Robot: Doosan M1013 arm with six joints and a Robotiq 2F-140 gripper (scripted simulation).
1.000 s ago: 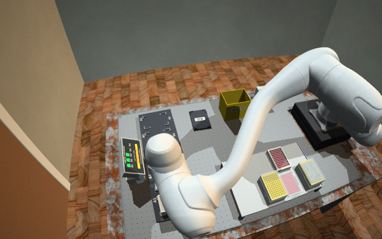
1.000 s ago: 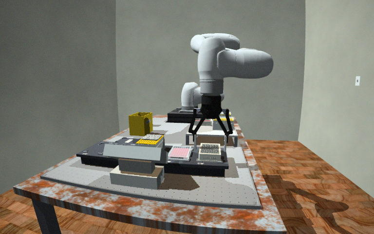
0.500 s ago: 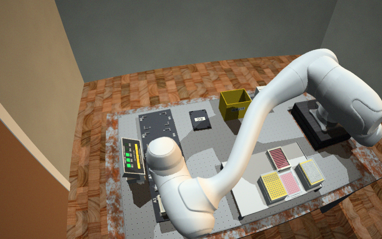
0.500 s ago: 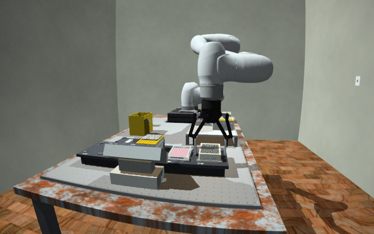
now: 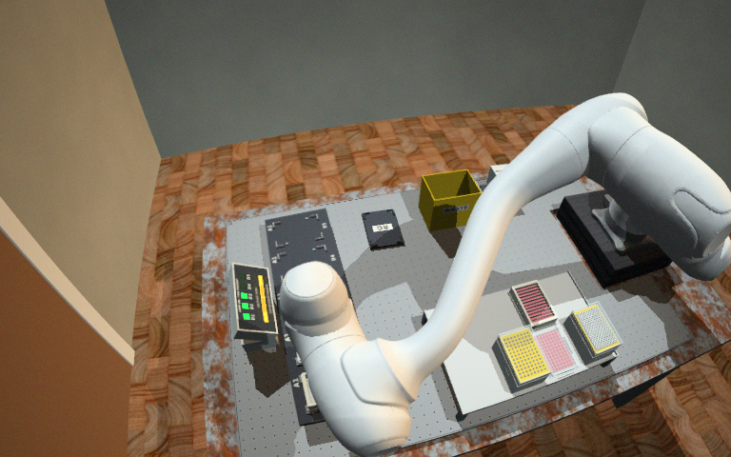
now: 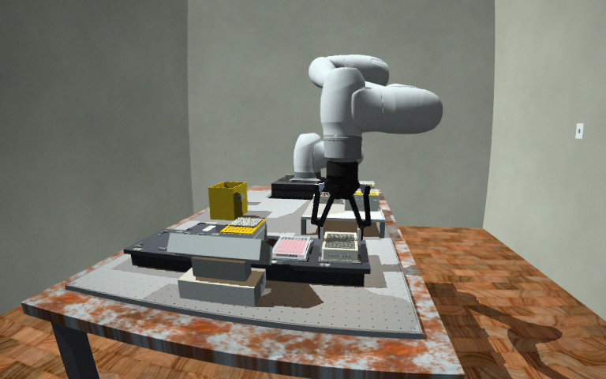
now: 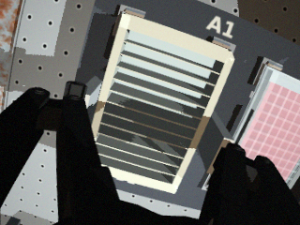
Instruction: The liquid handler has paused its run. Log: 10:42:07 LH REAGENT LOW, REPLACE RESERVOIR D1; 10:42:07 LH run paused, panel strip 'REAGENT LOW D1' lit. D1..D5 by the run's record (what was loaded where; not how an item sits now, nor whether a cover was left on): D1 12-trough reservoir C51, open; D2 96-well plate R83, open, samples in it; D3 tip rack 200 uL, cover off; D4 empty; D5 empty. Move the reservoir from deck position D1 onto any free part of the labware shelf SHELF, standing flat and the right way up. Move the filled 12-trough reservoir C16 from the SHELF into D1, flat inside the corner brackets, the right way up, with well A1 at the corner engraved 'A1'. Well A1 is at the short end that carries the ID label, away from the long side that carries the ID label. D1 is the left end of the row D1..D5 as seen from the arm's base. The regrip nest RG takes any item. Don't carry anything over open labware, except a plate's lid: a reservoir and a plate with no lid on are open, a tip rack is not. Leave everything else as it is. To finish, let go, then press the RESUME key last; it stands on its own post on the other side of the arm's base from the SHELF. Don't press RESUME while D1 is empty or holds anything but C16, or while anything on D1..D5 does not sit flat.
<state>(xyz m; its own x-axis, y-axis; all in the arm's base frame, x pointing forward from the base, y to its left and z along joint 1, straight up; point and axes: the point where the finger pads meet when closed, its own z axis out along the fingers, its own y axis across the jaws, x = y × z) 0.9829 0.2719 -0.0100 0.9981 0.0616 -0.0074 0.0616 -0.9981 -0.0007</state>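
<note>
Now: hand 2 cm above the cream 12-trough reservoir. Also, from my hand: shelf label (48 cm behind, 19 cm to the right, 8 cm below); yellow tip rack (2 cm ahead, 24 cm to the right, 2 cm above); white shelf (49 cm behind, 2 cm to the right, 2 cm below).
</note>
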